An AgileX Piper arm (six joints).
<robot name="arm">
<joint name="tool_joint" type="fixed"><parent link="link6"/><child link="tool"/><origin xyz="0 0 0" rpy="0 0 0"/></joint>
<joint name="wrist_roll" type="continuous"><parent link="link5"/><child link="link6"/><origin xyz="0 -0.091 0" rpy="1.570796 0 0"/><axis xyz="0 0 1"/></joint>
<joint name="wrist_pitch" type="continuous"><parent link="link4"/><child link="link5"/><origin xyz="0 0 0" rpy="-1.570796 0 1.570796"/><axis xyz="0 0 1"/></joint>
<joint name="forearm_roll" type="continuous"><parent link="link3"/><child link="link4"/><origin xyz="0.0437 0.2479 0" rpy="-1.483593 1.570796 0"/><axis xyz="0 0 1"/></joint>
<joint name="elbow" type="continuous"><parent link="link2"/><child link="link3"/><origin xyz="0.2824 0.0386 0" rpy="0 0 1.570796"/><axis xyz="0 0 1"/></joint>
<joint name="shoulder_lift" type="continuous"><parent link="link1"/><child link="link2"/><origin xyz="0 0 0" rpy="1.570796 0 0"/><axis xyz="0 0 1"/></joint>
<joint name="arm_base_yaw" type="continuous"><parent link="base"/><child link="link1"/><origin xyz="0 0 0.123" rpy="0 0 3.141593"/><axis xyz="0 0 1"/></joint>
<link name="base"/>
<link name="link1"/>
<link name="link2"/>
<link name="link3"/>
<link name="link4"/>
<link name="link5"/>
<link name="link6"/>
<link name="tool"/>
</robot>
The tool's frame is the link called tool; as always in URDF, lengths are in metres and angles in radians. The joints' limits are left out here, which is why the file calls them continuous.
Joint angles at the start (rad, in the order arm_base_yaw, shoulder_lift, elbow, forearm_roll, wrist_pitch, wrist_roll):
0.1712, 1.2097, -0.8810, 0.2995, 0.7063, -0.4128
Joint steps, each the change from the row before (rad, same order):
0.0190, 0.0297, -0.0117, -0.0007, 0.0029, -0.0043
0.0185, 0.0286, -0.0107, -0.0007, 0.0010, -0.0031
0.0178, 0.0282, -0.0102, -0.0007, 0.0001, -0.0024
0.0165, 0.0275, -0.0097, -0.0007, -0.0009, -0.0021
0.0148, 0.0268, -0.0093, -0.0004, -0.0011, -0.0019
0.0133, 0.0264, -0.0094, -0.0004, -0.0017, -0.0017
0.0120, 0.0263, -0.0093, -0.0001, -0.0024, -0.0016
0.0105, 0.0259, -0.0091, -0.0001, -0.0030, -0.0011
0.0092, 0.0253, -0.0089, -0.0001, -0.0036, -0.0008
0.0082, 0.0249, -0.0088, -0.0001, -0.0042, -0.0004
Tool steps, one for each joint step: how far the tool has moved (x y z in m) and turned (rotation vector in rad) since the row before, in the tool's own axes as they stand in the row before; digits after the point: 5 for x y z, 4 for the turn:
-0.00279, 0.00289, 0.00722, -0.0156, 0.0210, -0.0164
-0.00270, 0.00285, 0.00716, -0.0143, 0.0192, -0.0150
-0.00262, 0.00276, 0.00720, -0.0134, 0.0185, -0.0139
-0.00253, 0.00251, 0.00712, -0.0120, 0.0173, -0.0128
-0.00239, 0.00220, 0.00700, -0.0109, 0.0167, -0.0112
-0.00241, 0.00186, 0.00688, -0.0096, 0.0157, -0.0099
-0.00237, 0.00157, 0.00690, -0.0086, 0.0149, -0.0086
-0.00228, 0.00121, 0.00683, -0.0074, 0.0141, -0.0070
-0.00221, 0.00091, 0.00670, -0.0063, 0.0131, -0.0057
-0.00216, 0.00067, 0.00662, -0.0054, 0.0123, -0.0046

